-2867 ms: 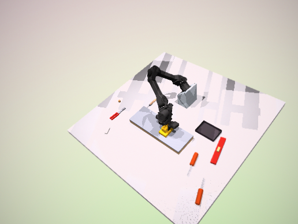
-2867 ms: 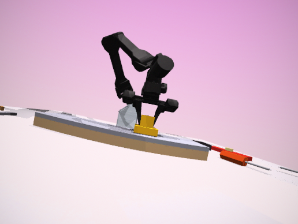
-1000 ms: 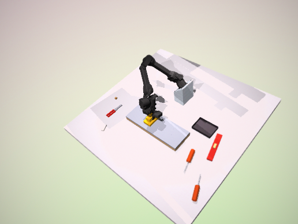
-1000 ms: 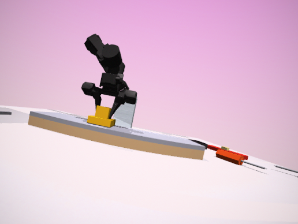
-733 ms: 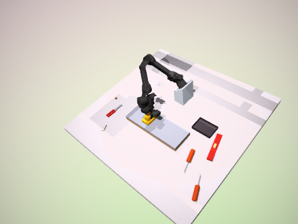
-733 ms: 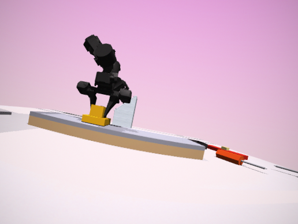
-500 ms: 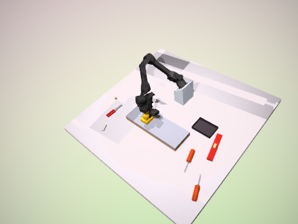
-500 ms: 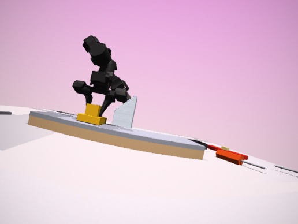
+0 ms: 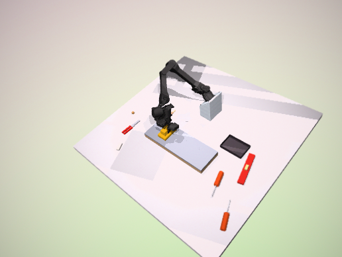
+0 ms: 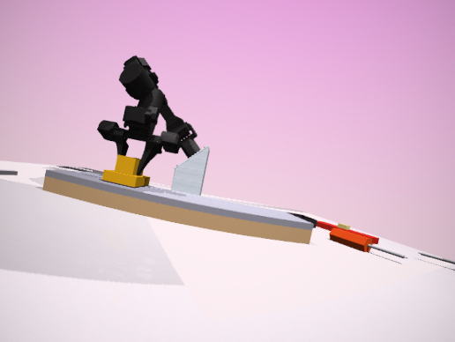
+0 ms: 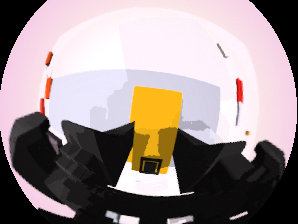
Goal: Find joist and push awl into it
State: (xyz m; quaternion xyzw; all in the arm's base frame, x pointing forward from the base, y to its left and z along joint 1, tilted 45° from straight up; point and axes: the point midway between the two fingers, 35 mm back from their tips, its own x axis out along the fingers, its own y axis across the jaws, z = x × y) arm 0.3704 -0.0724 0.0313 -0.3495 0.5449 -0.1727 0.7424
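Right now the dark tray is 26 cm behind my gripper tip, 41 cm to the left of it and 5 cm below it. The rest, counted from my gripper tip: stud finder (2 cm behind, 2 cm above); awl (14 cm behind, 15 cm to the right, 6 cm below); small white piece (30 cm ahead, 19 cm to the right, 6 cm below).
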